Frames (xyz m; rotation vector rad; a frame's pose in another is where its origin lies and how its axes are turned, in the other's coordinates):
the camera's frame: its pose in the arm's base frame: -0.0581 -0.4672 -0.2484 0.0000 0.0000 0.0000
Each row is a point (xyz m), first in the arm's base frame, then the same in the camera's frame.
Working: the arm's base frame: its pose in the camera's frame: 0.0581 0.4672 0.2484 0.0000 0.0000 0.0000

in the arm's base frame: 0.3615 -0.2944 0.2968
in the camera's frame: 0.4196 0.1728 0.5452
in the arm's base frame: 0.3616 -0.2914 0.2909
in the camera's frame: 0.4197 0.1758 0.5393
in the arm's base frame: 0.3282 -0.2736 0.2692
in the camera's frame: 0.3863 0.1936 0.5176
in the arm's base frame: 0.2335 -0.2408 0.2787
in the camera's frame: 0.2916 0.2264 0.5271
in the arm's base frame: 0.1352 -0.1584 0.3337
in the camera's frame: 0.1933 0.3088 0.5821
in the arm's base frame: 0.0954 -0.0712 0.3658
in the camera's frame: 0.1535 0.3960 0.6142
